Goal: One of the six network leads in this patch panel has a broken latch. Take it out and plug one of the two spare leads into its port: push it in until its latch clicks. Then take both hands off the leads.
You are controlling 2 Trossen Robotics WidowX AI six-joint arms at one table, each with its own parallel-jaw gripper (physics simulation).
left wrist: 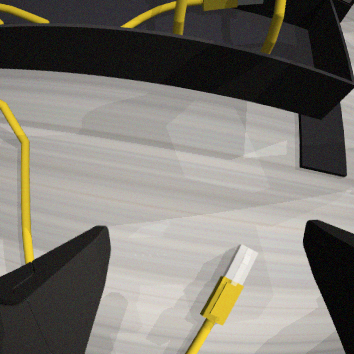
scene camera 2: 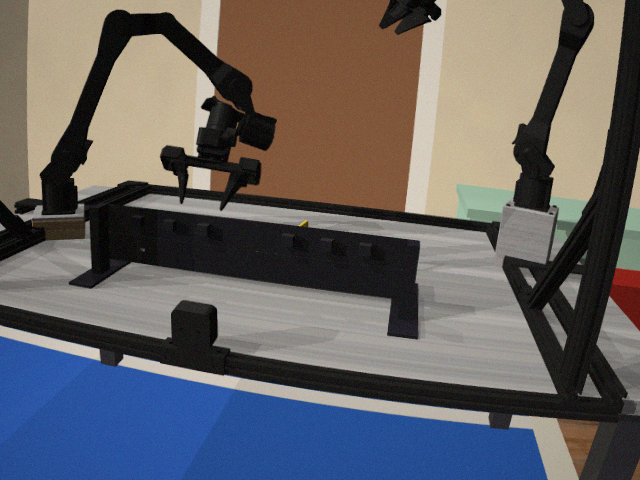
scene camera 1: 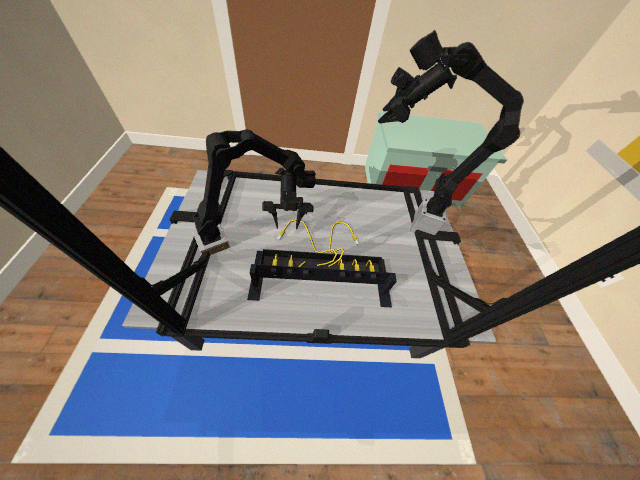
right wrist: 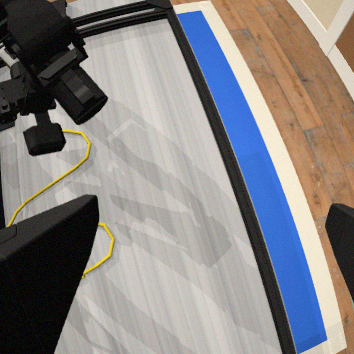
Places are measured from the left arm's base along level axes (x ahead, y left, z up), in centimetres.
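Pixels of known places: left gripper, fingertip midpoint: [left wrist: 209,236] [scene camera 2: 200,206] [scene camera 1: 287,228] [right wrist: 25,129]; right gripper, fingertip midpoint: [scene camera 2: 388,30] [scene camera 1: 380,116] [right wrist: 219,212]; left arm's base, link origin: [scene camera 2: 59,210] [scene camera 1: 210,236]; right arm's base, link origin: [scene camera 2: 532,206] [scene camera 1: 434,209].
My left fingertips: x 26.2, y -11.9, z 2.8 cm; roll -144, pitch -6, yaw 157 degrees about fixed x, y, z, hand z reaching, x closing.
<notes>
For each thing: its middle in the pictures, then the offset to it from my left fingertips. "*": a spot on its surface instead.
- black patch panel, body centre: [scene camera 2: 249,252] [scene camera 1: 323,271] dx +3.1, dy -21.6, dz -1.8 cm
- lead, surface spot: [left wrist: 220,4] * dx -8.8, dy -14.2, dz -3.6 cm
- spare lead's plug, body centre: [left wrist: 232,285] [scene camera 1: 280,234] dx -1.4, dy +3.0, dz -6.1 cm
- spare plug, surface spot: [scene camera 1: 355,238] * dx +25.2, dy -13.2, dz -6.1 cm
- small black block, surface spot: [scene camera 2: 194,325] [scene camera 1: 322,338] * dx -8.8, dy -40.7, dz -3.4 cm
The black patch panel [scene camera 1: 321,274] [scene camera 2: 248,258] stands on the table. Several yellow leads stand at its ports in scene camera 1; one lead [scene camera 1: 301,264] [left wrist: 220,4] lies in its tray at the third port from the left. Latches are too small to judge. One spare lead's plug [scene camera 1: 280,234] [left wrist: 222,300] lies on the table behind the panel; the other spare plug [scene camera 1: 355,238] lies farther right. My left gripper [scene camera 1: 287,228] [scene camera 2: 202,205] [left wrist: 209,236] is open and empty above the first spare plug, which shows between its fingers. My right gripper [scene camera 1: 388,117] [scene camera 2: 389,28] [right wrist: 219,212] is open and empty, raised high.
The spare leads' yellow cables [scene camera 1: 312,242] [left wrist: 25,185] loop from the tray across the tabletop. A black frame [scene camera 1: 248,336] [scene camera 2: 361,379] borders the table, with a small black block [scene camera 1: 321,334] [scene camera 2: 194,325] at the front. A green cabinet [scene camera 1: 434,136] stands behind the right arm.
</notes>
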